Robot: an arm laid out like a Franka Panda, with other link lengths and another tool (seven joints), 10 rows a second.
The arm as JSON. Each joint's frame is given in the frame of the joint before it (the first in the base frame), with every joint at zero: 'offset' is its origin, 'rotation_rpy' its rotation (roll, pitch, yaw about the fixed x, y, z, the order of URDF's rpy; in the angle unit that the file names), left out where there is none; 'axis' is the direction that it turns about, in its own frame. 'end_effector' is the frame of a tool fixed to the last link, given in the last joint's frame.
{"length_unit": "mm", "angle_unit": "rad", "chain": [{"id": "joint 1", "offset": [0.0, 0.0, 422.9], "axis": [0.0, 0.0, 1.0]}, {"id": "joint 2", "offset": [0.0, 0.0, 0.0], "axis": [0.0, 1.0, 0.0]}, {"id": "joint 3", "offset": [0.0, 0.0, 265.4], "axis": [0.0, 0.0, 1.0]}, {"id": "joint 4", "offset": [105.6, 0.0, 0.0], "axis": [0.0, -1.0, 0.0]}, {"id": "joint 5", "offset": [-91.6, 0.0, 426.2], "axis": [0.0, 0.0, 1.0]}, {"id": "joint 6", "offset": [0.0, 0.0, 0.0], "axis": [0.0, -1.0, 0.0]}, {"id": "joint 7", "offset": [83.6, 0.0, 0.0], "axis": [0.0, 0.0, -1.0]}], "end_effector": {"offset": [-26.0, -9.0, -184.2], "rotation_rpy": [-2.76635, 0.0, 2.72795]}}
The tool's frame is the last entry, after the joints.
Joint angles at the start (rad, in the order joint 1, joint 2, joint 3, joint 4, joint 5, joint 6, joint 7): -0.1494 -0.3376 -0.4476 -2.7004 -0.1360 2.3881 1.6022
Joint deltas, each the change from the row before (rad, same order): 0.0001 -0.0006 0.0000 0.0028 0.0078 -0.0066 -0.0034; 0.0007 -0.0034 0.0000 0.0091 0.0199 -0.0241 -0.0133; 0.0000 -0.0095 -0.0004 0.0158 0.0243 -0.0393 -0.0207; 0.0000 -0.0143 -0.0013 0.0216 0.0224 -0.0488 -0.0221; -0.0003 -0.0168 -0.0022 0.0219 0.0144 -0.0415 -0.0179; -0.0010 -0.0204 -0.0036 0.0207 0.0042 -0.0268 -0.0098; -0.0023 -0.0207 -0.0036 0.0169 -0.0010 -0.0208 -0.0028; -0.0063 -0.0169 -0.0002 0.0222 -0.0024 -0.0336 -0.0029; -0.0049 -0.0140 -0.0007 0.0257 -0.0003 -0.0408 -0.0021; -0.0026 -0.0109 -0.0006 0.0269 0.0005 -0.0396 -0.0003
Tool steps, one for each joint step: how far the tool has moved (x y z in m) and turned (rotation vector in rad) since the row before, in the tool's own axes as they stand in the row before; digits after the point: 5 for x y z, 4 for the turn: 0.00041 -0.00045 -0.00100 0.0052 0.0040 0.0010; 0.00111 -0.00199 -0.00343 0.0168 0.0076 -0.0022; 0.00145 -0.00331 -0.00786 0.0215 0.0102 -0.0074; 0.00174 -0.00432 -0.01188 0.0212 0.0110 -0.0112; 0.00163 -0.00396 -0.01402 0.0104 0.0109 -0.0126; 0.00117 -0.00259 -0.01680 -0.0075 0.0127 -0.0105; 0.00010 -0.00231 -0.01571 -0.0114 0.0120 -0.0049; -0.00138 -0.00292 -0.01581 -0.0032 0.0054 -0.0015; -0.00143 -0.00369 -0.01552 0.0032 0.0045 0.0005; -0.00064 -0.00383 -0.01477 0.0037 0.0039 0.0011
